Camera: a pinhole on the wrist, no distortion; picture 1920 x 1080 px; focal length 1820.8 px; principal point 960.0 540.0 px. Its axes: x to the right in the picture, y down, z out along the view. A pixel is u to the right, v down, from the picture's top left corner.
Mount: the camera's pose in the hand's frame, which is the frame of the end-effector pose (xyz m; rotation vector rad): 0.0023 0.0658 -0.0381 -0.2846 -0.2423 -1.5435
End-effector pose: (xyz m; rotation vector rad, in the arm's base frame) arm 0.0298 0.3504 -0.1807 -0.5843 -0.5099 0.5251
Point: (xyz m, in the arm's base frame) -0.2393 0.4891 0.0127
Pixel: 1614 156
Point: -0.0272 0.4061 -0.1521
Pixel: outside the picture
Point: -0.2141 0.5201 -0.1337
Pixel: 923 53
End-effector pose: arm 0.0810 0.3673 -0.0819 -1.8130 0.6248 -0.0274
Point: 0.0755 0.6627 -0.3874
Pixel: 911 305
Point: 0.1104 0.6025 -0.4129
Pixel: 775 579
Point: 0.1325 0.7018 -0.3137
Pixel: 1344 343
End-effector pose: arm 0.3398 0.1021 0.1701 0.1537 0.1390 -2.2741
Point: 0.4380 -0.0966 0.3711
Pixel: 746 820
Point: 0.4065 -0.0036 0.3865
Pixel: 1282 487
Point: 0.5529 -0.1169 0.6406
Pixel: 857 333
